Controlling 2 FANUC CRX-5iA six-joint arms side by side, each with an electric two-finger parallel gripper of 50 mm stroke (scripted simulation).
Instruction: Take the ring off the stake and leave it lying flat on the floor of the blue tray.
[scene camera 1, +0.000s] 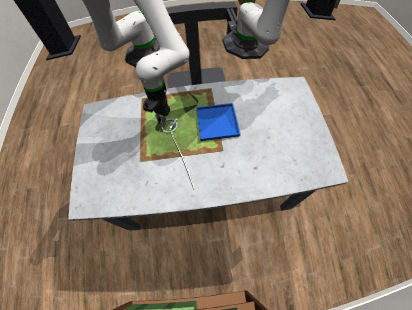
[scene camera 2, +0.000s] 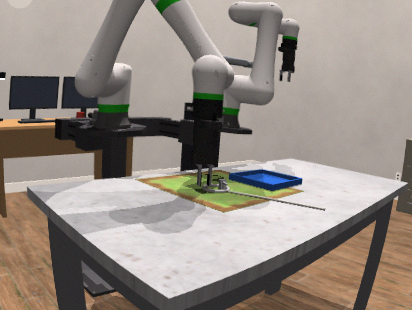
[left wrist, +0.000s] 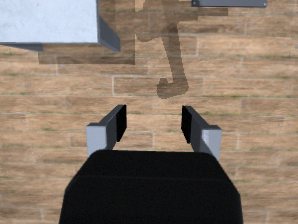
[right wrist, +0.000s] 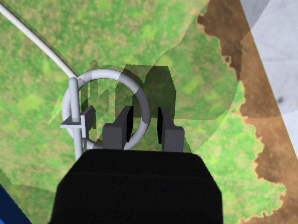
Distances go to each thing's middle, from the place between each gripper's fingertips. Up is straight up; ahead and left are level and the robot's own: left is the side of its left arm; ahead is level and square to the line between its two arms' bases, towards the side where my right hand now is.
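My right hand (scene camera 2: 203, 185) is 3 cm above the grey ring (right wrist: 88, 76), 2 cm short of it and 3 cm to the right of it. The grey stake (right wrist: 74, 121) is 5 cm to the left of my right hand, 2 cm ahead of it and 2 cm below it, while the blue tray (scene camera 1: 214, 120) is 28 cm to the left of that same right hand, 2 cm ahead of it and 2 cm below it.
From my left hand, I find the blue tray 70 cm to the right, 49 cm ahead and 42 cm below. The grey stake is 92 cm to the right of my left hand, 50 cm ahead of it and 42 cm below it, and the grey ring is 94 cm to the right of my left hand, 49 cm ahead of it and 43 cm below it.
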